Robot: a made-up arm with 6 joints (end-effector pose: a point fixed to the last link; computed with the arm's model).
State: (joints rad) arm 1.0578 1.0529 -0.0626 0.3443 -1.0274 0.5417
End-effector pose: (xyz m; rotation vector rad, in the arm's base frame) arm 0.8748 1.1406 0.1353 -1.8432 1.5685 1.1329
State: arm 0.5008 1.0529 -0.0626 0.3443 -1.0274 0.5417
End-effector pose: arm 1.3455 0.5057 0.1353 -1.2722 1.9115 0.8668
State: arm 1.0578 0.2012 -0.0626 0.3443 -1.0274 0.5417
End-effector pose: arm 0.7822 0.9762 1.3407 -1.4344 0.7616 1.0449
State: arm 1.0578 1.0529 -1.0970 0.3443 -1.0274 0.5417
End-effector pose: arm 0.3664 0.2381 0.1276 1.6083 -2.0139 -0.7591
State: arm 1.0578 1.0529 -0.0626 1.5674 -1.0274 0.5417
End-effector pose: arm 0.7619 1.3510 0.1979 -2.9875 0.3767 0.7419
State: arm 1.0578 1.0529 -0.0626 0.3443 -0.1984 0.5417
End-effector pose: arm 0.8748 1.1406 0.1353 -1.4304 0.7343 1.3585
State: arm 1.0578 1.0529 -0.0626 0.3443 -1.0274 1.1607
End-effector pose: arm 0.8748 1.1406 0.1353 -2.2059 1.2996 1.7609
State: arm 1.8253 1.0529 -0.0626 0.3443 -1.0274 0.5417
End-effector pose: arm -0.1624 1.4282 0.1353 -2.5281 0.8415 1.4198
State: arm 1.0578 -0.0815 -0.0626 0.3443 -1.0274 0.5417
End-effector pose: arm 0.6471 0.7365 1.6529 -1.2797 0.5139 0.9911
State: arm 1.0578 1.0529 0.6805 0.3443 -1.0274 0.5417
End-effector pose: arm 1.1079 1.5545 0.7293 -1.4917 0.8594 1.0627
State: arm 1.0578 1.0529 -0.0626 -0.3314 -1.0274 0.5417
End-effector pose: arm 0.8127 1.0286 0.0726 -1.0367 1.9429 1.1732
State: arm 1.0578 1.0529 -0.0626 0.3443 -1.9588 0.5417
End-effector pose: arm 0.8748 1.1406 0.1353 1.8422 -2.2219 -0.4831
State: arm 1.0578 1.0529 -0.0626 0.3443 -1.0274 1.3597
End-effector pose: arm 0.8748 1.1406 0.1353 2.1515 -1.0934 -1.8397
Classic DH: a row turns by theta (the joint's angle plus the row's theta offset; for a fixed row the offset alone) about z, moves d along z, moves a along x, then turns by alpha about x. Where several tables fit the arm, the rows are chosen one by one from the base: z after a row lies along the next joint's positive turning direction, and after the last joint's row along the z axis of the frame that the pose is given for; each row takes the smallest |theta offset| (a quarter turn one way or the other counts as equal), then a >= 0, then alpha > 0; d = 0 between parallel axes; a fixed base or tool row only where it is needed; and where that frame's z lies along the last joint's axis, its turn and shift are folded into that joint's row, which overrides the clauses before.
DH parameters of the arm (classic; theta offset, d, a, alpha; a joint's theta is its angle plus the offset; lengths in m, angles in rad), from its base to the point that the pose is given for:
joint 1: 0 0.53 0 -1.5708
joint 2: -1.5708 0 1.034 3.1416
joint 3: 0 0 0 -1.5708
joint 4: 0 -1.045 0 1.5708
joint 5: 0 0.215 0 -1.5708
joint 6: 1.5708 0 0 1.5708
tool (fixed): -1.5708 0 0 0

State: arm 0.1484 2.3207 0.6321 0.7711 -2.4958 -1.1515
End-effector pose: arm 0.7968 -0.0368 -1.2301 1.6713 -1.5793 1.6445
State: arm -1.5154 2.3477 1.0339 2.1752 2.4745 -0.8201
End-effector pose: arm 0.1870 -1.1655 -1.1606 0.7994 -0.4552 1.0069
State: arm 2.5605 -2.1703 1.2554 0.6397 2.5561 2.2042
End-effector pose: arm 1.6166 -0.8553 -0.4695 -0.4712 -2.1601 2.1889
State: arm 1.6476 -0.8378 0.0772 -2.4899 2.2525 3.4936
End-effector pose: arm -0.1683 -0.0409 1.9706 -1.2503 0.7679 0.8922
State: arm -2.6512 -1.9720 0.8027 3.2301 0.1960 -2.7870
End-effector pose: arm 1.7951 0.7156 0.5188 2.6626 0.5095 0.9127
